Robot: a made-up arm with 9 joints. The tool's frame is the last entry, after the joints. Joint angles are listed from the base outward.
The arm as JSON. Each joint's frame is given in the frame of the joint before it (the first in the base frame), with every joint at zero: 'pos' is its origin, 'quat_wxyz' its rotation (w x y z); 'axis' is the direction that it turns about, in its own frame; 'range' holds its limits. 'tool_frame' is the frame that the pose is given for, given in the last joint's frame.
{
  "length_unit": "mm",
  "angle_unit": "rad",
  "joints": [
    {
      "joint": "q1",
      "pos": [
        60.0,
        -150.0,
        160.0
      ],
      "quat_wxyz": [
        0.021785,
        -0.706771,
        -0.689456,
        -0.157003
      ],
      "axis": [
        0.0,
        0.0,
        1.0
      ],
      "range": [
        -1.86,
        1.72
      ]
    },
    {
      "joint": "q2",
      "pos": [
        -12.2,
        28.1,
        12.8
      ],
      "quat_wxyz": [
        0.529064,
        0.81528,
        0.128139,
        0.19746
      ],
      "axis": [
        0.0,
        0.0,
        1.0
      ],
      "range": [
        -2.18,
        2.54
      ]
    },
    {
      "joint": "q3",
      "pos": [
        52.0,
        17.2,
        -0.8
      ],
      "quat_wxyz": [
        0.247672,
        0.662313,
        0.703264,
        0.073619
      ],
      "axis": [
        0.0,
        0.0,
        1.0
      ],
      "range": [
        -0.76,
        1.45
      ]
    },
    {
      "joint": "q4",
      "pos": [
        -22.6,
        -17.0,
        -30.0
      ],
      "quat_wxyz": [
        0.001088,
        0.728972,
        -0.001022,
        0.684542
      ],
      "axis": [
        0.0,
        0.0,
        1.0
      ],
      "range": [
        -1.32,
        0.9
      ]
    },
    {
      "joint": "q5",
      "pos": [
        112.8,
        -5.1,
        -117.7
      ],
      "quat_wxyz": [
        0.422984,
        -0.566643,
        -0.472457,
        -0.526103
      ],
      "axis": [
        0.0,
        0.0,
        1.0
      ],
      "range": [
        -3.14,
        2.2
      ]
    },
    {
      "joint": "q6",
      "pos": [
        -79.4,
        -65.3,
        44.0
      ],
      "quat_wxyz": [
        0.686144,
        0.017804,
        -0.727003,
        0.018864
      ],
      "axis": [
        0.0,
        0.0,
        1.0
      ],
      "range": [
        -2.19,
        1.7
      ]
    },
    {
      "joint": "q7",
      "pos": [
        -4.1,
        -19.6,
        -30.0
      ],
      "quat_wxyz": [
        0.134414,
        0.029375,
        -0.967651,
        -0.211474
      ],
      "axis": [
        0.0,
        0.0,
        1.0
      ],
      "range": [
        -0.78,
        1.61
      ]
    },
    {
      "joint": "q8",
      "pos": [
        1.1,
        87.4,
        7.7
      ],
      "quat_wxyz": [
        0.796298,
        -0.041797,
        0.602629,
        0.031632
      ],
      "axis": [
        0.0,
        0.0,
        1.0
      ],
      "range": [
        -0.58,
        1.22
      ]
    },
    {
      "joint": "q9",
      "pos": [
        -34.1,
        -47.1,
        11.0
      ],
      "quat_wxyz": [
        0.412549,
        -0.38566,
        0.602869,
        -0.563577
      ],
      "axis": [
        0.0,
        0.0,
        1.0
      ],
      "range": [
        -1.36,
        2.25
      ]
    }
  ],
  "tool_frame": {
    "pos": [
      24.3,
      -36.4,
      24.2
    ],
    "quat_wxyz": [
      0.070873,
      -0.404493,
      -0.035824,
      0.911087
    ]
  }
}
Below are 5 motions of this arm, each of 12 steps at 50 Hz.
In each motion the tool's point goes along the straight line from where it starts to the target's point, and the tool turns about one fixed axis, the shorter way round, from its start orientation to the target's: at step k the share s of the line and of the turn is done. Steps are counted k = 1, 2, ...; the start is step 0. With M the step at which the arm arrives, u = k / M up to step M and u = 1 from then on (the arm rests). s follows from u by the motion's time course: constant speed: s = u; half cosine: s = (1 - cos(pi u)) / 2; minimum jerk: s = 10 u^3 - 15 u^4 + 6 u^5.
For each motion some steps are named. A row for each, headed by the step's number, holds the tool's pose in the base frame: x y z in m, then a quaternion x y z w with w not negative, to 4 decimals.
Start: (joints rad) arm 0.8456 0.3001 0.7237 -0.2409 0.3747 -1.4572 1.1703 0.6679 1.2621
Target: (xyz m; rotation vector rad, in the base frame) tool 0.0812 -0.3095 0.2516 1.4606 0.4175 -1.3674
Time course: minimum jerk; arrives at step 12
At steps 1, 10, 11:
1: 0.0598 -0.3048 0.2254 0.6625 0.0905 -0.5726 0.4743
10: 0.0804 -0.3093 0.2507 0.6117 0.1713 -0.5709 0.5201
11: 0.0811 -0.3095 0.2515 0.6099 0.1738 -0.5708 0.5215

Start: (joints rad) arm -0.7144 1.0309 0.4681 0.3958 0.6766 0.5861 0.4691 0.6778 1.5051
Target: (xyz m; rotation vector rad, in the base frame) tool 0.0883 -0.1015 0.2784 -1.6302 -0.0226 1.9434
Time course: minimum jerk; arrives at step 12
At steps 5, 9, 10, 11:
5: 0.1001 -0.1118 0.2811 -0.6142 0.0534 0.7151 0.3294
9: 0.0902 -0.1031 0.2788 -0.6138 0.0013 0.7290 0.3030
10: 0.0889 -0.1021 0.2785 -0.6136 -0.0051 0.7306 0.2996
11: 0.0884 -0.1016 0.2784 -0.6135 -0.0080 0.7312 0.2981

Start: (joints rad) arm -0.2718 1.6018 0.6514 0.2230 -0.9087 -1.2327 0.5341 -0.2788 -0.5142
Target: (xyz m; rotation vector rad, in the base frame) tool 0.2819 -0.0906 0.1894 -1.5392 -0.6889 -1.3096
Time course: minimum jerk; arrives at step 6
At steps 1, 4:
1: 0.2859 -0.0981 0.1869 -0.6213 -0.2862 -0.5617 0.4655
4: 0.2828 -0.0922 0.1889 -0.6293 -0.2834 -0.5427 0.4786

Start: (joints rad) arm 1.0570 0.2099 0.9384 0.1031 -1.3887 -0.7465 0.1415 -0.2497 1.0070
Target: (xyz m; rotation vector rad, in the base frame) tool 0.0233 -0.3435 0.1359 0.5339 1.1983 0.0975
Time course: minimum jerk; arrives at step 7
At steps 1, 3, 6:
1: 0.0289 -0.3446 0.1343 0.2247 0.5867 0.0514 0.7763
3: 0.0269 -0.3442 0.1349 0.2330 0.5763 0.0493 0.7818
6: 0.0234 -0.3435 0.1359 0.2476 0.5576 0.0455 0.7910

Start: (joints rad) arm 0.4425 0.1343 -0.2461 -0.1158 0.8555 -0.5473 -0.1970 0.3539 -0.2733
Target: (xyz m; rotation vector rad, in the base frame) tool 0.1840 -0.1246 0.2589 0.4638 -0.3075 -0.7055
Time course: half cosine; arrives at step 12
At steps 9, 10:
9: 0.1813 -0.1248 0.2597 0.2046 -0.1508 -0.3416 0.9048
10: 0.1828 -0.1247 0.2593 0.2152 -0.1496 -0.3413 0.9027

